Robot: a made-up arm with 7 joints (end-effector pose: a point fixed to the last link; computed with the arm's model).
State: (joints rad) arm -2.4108 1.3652 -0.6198 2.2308 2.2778 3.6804 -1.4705
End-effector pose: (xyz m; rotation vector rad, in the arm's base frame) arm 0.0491 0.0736 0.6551 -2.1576 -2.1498 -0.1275
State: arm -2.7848 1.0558 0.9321 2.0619 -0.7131 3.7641 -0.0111
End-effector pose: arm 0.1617 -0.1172 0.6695 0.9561 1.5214 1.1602
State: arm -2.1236 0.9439 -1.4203 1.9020 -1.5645 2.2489 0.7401
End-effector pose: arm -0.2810 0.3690 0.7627 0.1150 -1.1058 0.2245
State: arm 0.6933 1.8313 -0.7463 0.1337 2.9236 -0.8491 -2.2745
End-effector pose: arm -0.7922 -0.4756 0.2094 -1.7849 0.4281 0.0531
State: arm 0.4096 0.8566 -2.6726 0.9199 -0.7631 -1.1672 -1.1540
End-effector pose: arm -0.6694 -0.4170 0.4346 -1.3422 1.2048 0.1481
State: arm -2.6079 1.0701 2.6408 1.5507 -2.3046 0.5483 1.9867
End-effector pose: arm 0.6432 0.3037 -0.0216 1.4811 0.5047 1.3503
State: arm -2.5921 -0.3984 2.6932 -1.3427 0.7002 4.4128 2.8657
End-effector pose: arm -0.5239 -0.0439 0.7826 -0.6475 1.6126 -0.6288
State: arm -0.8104 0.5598 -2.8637 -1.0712 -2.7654 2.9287 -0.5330
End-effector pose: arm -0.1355 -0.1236 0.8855 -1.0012 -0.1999 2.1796
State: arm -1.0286 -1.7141 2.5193 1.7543 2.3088 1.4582 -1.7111
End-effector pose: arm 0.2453 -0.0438 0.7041 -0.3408 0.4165 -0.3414
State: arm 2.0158 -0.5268 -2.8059 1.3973 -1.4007 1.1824 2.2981
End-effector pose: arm 0.3687 0.1254 1.0736 0.6359 -1.1978 2.6297
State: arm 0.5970 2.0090 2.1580 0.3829 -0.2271 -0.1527 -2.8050
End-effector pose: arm -0.7696 -0.2990 -0.1431 -1.5987 -0.2318 -0.2412
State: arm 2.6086 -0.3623 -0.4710 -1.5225 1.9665 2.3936 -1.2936
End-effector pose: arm 0.0094 -0.1279 0.9019 0.2335 0.8817 0.2168
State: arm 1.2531 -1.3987 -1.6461 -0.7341 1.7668 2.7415 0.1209
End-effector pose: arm 0.1633 0.6513 0.4053 -0.2210 -0.2557 -1.0181
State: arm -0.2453 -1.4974 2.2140 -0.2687 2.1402 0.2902 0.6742
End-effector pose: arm 0.8958 -0.3824 0.4584 1.2041 -0.3733 0.3077
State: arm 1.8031 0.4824 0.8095 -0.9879 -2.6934 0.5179 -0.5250
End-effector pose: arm 0.4153 -0.6659 0.6752 -2.4753 0.3470 -1.4290
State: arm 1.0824 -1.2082 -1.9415 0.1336 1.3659 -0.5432 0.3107
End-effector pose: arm 0.6764 0.6261 0.5909 2.6274 0.5202 0.2283
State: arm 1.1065 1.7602 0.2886 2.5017 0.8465 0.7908 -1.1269
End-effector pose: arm 0.0383 0.0103 0.6944 -0.5937 -1.7268 -1.7756
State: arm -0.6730 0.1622 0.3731 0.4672 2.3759 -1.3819 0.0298
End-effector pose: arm 0.1284 0.2509 1.1088 -1.4434 -2.2656 0.0538
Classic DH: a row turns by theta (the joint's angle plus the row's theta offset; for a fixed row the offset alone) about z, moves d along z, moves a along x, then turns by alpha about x. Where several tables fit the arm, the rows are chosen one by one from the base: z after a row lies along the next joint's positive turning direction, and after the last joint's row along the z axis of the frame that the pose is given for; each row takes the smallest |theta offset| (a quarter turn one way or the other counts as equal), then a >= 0, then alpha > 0; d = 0 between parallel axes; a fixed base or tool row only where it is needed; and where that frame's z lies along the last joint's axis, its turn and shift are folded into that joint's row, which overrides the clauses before.
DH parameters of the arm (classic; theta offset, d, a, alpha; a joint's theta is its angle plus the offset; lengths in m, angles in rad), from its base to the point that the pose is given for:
joint 1: 0 0.315 0 1.5708
joint 2: 0 0.047 0 -1.5708
joint 3: 0 0.365 0.024 -1.5708
joint 4: 0 0.071 -0.027 1.5708
joint 5: 0 0.446 0 1.5708
joint 6: 1.5708 0.132 0.155 1.5708
joint 7: 0 0.021 0 0

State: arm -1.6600 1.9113 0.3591 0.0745 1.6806 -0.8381 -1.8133
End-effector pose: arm 0.2833 0.8407 0.0821 0.2551 1.8326 -1.3309
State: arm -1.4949 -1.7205 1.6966 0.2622 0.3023 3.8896 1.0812
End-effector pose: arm 0.2043 -0.6254 0.2158 -1.9655 -0.4064 1.1976
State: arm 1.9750 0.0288 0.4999 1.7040 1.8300 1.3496 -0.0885
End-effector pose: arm -0.3264 0.3533 0.4897 -1.5295 -0.7800 0.9806
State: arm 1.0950 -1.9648 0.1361 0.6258 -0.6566 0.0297 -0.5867
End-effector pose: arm 0.3748 0.6193 -0.3132 1.1665 1.9645 -0.9926
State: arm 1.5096 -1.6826 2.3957 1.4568 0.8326 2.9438 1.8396
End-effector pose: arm -0.1901 0.3953 0.4738 0.9637 -2.2640 -1.3942
